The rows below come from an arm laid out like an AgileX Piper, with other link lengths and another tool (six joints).
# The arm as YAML. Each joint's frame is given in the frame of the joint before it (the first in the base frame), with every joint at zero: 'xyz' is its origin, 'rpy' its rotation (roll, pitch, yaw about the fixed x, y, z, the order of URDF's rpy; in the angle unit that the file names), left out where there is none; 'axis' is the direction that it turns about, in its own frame. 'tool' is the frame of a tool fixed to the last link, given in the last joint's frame.
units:
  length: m
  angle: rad
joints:
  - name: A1
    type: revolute
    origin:
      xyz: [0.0, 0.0, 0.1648]
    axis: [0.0, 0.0, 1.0]
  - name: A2
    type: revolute
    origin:
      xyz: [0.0, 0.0, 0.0]
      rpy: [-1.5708, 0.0, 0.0]
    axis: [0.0, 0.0, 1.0]
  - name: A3
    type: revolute
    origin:
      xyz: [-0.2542, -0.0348, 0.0]
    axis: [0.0, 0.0, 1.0]
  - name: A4
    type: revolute
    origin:
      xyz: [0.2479, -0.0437, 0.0]
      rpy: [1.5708, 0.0, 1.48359]
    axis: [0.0, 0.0, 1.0]
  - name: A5
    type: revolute
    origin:
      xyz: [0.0, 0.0, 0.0]
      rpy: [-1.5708, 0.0, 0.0]
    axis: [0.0, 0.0, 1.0]
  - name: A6
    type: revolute
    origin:
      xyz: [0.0, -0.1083, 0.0]
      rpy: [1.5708, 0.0, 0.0]
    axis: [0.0, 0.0, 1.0]
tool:
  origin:
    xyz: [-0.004, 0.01, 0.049]
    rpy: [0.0, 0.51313, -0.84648]
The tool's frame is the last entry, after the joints.
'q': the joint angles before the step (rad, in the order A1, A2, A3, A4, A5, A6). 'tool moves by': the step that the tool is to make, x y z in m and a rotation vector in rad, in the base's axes. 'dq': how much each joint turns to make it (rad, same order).
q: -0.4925, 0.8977, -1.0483, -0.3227, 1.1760, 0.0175
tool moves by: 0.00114, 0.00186, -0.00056, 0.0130, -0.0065, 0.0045
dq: 0.0000, 0.0001, 0.0000, 0.0156, 0.0000, -0.0011
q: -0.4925, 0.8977, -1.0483, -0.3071, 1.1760, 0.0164
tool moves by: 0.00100, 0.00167, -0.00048, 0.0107, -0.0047, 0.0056
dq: 0.0000, 0.0001, 0.0000, 0.0138, 0.0000, -0.0031
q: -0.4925, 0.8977, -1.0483, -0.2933, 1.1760, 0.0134
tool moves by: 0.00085, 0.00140, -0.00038, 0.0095, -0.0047, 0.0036
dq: 0.0000, 0.0000, 0.0000, 0.0115, 0.0000, -0.0011
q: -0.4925, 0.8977, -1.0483, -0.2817, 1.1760, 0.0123
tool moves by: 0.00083, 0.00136, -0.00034, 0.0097, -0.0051, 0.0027
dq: 0.0000, 0.0001, 0.0000, 0.0113, 0.0000, -0.0001
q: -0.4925, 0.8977, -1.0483, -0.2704, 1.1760, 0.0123
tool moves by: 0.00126, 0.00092, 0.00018, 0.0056, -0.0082, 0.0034
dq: 0.0001, 0.0001, 0.0000, 0.0093, -0.0048, 0.0001
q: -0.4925, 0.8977, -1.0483, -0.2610, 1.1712, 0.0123
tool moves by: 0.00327, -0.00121, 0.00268, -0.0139, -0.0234, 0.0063
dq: 0.0000, 0.0000, 0.0001, -0.0001, -0.0280, 0.0010
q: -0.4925, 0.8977, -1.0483, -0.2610, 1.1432, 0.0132
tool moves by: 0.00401, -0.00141, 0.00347, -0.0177, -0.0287, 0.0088
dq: -0.0001, 0.0000, 0.0000, 0.0001, -0.0349, -0.0001
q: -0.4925, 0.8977, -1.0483, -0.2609, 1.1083, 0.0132
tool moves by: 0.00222, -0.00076, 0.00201, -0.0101, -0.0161, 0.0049
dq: 0.0001, 0.0000, 0.0001, -0.0002, -0.0197, 0.0001
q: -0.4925, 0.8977, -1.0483, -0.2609, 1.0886, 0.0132
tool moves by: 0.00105, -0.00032, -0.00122, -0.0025, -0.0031, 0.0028
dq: 0.0000, 0.0000, 0.0069, -0.0001, -0.0112, 0.0000
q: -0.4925, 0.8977, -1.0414, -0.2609, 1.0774, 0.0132
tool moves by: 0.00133, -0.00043, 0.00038, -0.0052, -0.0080, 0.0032
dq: 0.0000, 0.0000, 0.0028, 0.0000, -0.0127, -0.0001
